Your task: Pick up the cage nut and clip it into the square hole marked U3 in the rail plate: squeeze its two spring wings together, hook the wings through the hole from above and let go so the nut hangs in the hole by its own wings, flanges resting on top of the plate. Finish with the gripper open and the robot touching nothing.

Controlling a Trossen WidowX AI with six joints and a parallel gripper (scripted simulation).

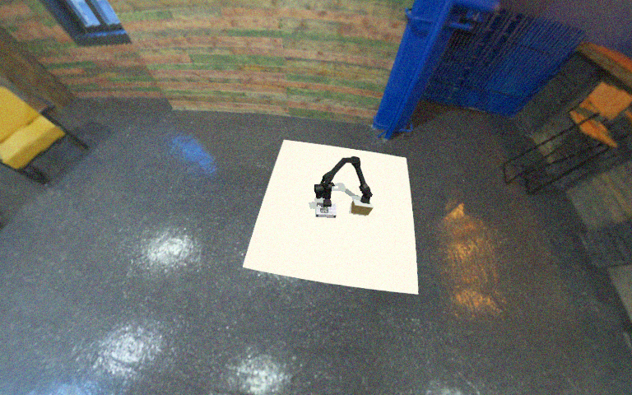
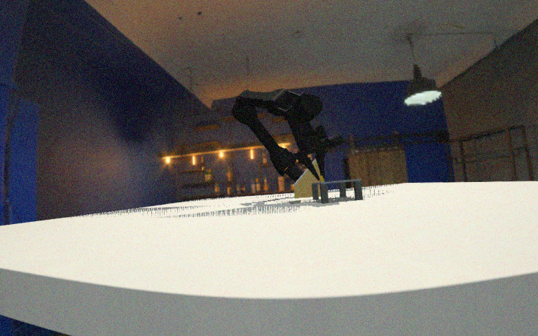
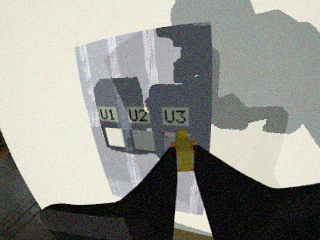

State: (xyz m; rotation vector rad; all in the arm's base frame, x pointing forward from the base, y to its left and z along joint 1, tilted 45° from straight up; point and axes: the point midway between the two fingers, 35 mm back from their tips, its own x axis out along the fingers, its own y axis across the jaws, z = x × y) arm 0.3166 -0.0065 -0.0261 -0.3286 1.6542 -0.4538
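The yellow cage nut is 10 mm below my gripper tip.
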